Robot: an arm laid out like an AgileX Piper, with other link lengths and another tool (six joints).
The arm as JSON. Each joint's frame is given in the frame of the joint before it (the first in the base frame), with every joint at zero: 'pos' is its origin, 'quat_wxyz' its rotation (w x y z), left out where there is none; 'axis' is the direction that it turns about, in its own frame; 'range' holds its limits. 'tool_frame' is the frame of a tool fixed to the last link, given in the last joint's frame.
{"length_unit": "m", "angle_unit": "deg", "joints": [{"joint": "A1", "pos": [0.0, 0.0, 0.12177], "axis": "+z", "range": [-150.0, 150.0]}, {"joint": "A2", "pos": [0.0, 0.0, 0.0], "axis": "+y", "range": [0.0, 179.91]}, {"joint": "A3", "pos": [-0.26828, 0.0, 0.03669], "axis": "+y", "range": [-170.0, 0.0]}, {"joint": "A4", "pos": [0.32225, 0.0, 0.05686], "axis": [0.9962, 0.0, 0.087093], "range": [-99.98, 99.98]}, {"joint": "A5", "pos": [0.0, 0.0, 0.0], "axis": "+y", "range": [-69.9, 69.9]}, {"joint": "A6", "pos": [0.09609, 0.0, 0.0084], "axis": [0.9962, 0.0, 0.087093], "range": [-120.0, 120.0]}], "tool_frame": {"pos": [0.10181, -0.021, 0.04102], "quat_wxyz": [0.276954, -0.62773, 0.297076, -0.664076]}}
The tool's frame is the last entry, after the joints.
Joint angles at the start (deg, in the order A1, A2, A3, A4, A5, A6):
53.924 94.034 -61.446 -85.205 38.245 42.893
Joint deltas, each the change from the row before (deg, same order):
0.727 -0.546 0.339 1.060 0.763 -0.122
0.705 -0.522 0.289 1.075 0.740 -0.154
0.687 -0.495 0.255 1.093 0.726 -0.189
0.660 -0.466 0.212 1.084 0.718 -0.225
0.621 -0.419 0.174 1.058 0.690 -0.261
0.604 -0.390 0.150 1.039 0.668 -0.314
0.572 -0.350 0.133 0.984 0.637 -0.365
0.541 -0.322 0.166 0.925 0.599 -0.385
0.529 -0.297 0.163 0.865 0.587 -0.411
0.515 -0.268 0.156 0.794 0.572 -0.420
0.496 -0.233 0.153 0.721 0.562 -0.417
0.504 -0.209 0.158 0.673 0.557 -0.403
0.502 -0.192 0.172 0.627 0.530 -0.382
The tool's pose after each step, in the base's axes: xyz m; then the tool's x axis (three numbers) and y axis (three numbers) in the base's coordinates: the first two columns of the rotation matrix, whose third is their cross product. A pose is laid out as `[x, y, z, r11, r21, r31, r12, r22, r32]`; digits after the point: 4 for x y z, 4 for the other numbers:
[0.3958, 0.3458, 0.2101, 0.3508, 0.3049, 0.8854, 0.2196, -0.9459, 0.2387]
[0.3912, 0.3458, 0.2108, 0.3588, 0.2973, 0.8848, 0.2150, -0.9488, 0.2316]
[0.3866, 0.3458, 0.2114, 0.3672, 0.2900, 0.8838, 0.2105, -0.9514, 0.2248]
[0.3823, 0.3457, 0.2120, 0.3755, 0.2833, 0.8824, 0.2060, -0.9538, 0.2186]
[0.3782, 0.3457, 0.2124, 0.3838, 0.2775, 0.8807, 0.2019, -0.9559, 0.2133]
[0.3743, 0.3456, 0.2127, 0.3918, 0.2730, 0.8786, 0.1983, -0.9576, 0.2090]
[0.3705, 0.3457, 0.2128, 0.3994, 0.2700, 0.8761, 0.1955, -0.9587, 0.2064]
[0.3668, 0.3456, 0.2125, 0.4068, 0.2688, 0.8731, 0.1934, -0.9594, 0.2052]
[0.3632, 0.3456, 0.2120, 0.4137, 0.2690, 0.8698, 0.1920, -0.9597, 0.2054]
[0.3598, 0.3457, 0.2114, 0.4198, 0.2703, 0.8664, 0.1911, -0.9595, 0.2068]
[0.3564, 0.3457, 0.2107, 0.4254, 0.2728, 0.8629, 0.1905, -0.9591, 0.2093]
[0.3531, 0.3459, 0.2099, 0.4306, 0.2760, 0.8593, 0.1904, -0.9585, 0.2124]
[0.3497, 0.3461, 0.2088, 0.4355, 0.2798, 0.8556, 0.1908, -0.9576, 0.2160]

